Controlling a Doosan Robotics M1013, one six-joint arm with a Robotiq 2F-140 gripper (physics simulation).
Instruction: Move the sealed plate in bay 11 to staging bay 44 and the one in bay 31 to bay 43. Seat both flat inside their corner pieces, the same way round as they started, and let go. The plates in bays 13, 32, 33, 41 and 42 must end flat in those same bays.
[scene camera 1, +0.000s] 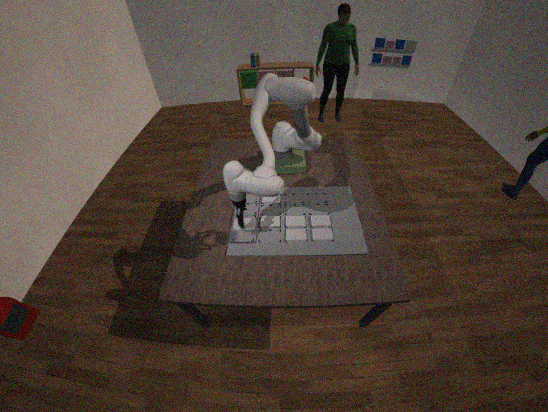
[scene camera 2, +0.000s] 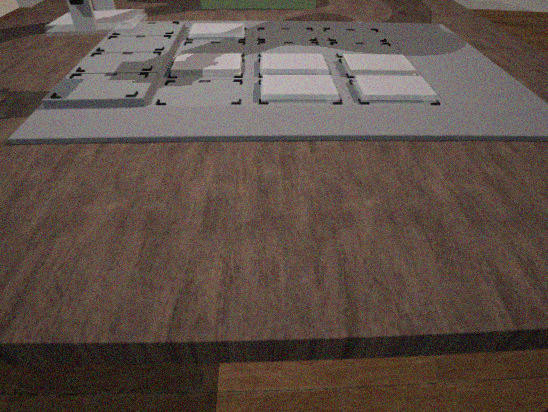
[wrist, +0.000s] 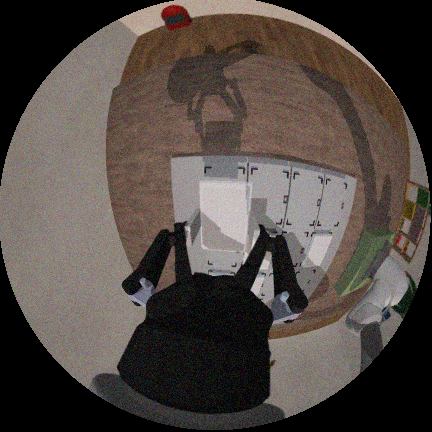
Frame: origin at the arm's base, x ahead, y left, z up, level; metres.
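Seen in the pictures: gripper, fingertip midpoint: (scene camera 1: 244, 224) (scene camera 2: 97, 22) (wrist: 224, 217); arm's base at its link origin: (scene camera 1: 282, 152) (wrist: 375, 261).
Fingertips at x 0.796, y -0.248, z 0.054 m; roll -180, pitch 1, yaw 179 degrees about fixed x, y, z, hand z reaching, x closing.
Offsets run from my fingertips to a thing's top centre. "spot": to the spot under its first point. Level surfaces: height alone.
The plate from bay 11 {spot: dx -0.021, dy +0.019, dz +0.008 m} (scene camera 1: 247, 220) (scene camera 2: 117, 20) (wrist: 223, 215) is held level above the raised left column. My gripper (scene camera 1: 241, 225) (wrist: 224, 217) is shut on its two opposite sides. Bay 44 {spot: dx +0.029, dy -0.014, dz -0.096 m} (scene camera 2: 100, 90) (wrist: 222, 167) is the empty front bay of that column; in the wrist view the plate hides part of it. The plate in bay 31 {spot: dx -0.085, dy +0.476, dz -0.096 m} (scene camera 1: 320, 220) (scene camera 2: 378, 64) lies flat. Bay 43 {spot: dx +0.018, dy +0.151, dz -0.111 m} (scene camera 1: 270, 236) (scene camera 2: 200, 94) is empty, with black corner pieces. The plates in bays 13 {dx -0.308, dy +0.155, dz -0.097 m} (scene camera 2: 216, 30), 33 (scene camera 2: 227, 61), 32 (scene camera 2: 294, 63), 42 (scene camera 2: 299, 86) and 41 {dx +0.021, dy +0.475, dz -0.097 m} (scene camera 2: 396, 86) lie flat.
The grey board {dz -0.111 m} (scene camera 1: 300, 248) (scene camera 2: 280, 122) lies on the brown table {dz -0.121 m} (scene camera 1: 285, 280) (scene camera 2: 275, 225). The green base block (scene camera 1: 291, 163) (wrist: 362, 262) stands behind the board under the arm. A person in green (scene camera 1: 340, 47) stands beyond the table. The arm's shadow crosses parts of the board.
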